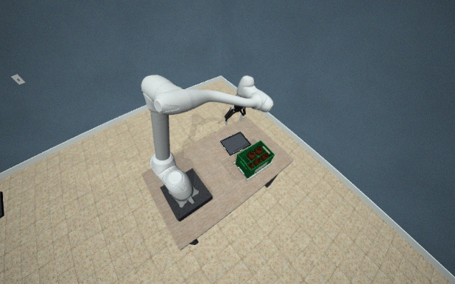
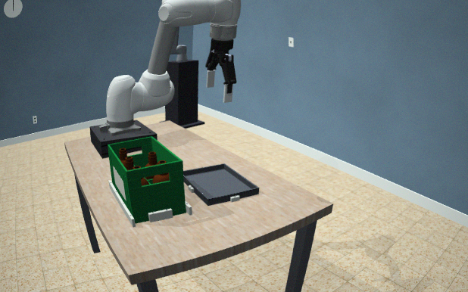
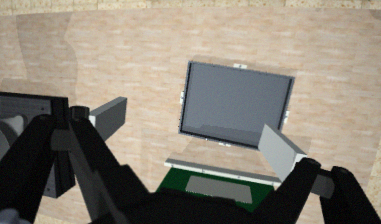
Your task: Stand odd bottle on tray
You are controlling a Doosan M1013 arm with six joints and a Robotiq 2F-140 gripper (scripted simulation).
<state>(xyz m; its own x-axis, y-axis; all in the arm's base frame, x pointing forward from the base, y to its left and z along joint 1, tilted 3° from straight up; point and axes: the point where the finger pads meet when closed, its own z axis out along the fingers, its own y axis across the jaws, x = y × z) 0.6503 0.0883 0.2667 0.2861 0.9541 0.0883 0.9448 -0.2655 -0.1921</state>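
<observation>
Right now the green crate is 20 mm behind my hand, 310 mm to the right of it and 240 mm below it. From my hand the other things lie so: dark tray (30 mm ahead, 40 mm to the right, 310 mm below); brown bottle (70 mm ahead, 280 mm to the right, 240 mm below).
</observation>
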